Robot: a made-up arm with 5 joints. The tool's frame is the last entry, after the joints.
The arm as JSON. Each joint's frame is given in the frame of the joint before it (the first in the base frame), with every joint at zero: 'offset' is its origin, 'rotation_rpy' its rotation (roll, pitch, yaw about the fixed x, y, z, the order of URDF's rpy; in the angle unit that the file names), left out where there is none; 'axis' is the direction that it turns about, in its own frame. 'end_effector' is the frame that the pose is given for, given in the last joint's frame.
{
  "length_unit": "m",
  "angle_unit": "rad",
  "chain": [
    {
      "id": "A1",
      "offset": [
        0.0,
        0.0,
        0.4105
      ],
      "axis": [
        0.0,
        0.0,
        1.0
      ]
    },
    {
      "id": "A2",
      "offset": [
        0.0,
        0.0,
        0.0
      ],
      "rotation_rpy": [
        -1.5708,
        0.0,
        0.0
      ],
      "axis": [
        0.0,
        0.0,
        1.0
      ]
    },
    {
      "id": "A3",
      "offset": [
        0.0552,
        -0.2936,
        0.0
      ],
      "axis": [
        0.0,
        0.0,
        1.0
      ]
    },
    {
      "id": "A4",
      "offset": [
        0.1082,
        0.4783,
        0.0
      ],
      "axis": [
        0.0,
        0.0,
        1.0
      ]
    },
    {
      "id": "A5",
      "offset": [
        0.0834,
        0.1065,
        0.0
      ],
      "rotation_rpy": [
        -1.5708,
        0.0,
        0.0
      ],
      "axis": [
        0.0,
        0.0,
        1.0
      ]
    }
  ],
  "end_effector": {
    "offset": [
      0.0,
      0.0,
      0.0
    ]
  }
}
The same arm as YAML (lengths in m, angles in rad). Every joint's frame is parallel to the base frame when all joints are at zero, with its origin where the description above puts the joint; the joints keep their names.
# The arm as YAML. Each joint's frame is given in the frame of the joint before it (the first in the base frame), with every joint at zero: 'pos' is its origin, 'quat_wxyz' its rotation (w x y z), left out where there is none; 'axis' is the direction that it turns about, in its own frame. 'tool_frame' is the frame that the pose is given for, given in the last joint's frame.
length_unit: m
angle_unit: rad
joints:
  - joint: A1
    pos: [0.0, 0.0, 0.4105]
    axis: [0.0, 0.0, 1.0]
  - joint: A2
    pos: [0.0, 0.0, 0.0]
    axis: [0.0, 1.0, 0.0]
  - joint: A3
    pos: [0.0552, 0.0, 0.2936]
    axis: [0.0, 1.0, 0.0]
  - joint: A4
    pos: [0.1082, 0.0, -0.4783]
    axis: [0.0, 1.0, 0.0]
  - joint: A5
    pos: [0.0834, 0.0, -0.1065]
    axis: [0.0, 0.0, -1.0]
tool_frame:
  pos: [0.0, 0.0, 0.0]
  quat_wxyz: [0.000004, 0.999997, 0.0, 0.0]

